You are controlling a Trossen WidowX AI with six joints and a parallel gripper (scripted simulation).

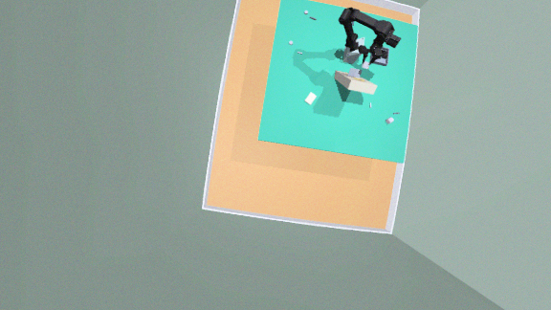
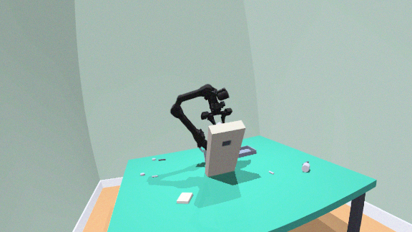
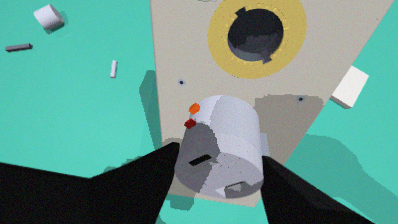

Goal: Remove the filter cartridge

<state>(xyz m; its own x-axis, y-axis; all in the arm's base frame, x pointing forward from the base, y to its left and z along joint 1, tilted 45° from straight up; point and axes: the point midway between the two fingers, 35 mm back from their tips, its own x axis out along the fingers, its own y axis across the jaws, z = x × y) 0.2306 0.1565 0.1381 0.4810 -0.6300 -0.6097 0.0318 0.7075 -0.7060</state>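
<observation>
Now: gripper tip 29 cm past the grey tray, 27 cm to the right of it and 29 cm above it. Also, from my gripper tip: round grey filter cartridge (right at my gripper tip); white flat block (19 cm ahead, 30 cm to the right, 30 cm below); beige service panel (7 cm ahead, 2 cm to the right, 12 cm below).
</observation>
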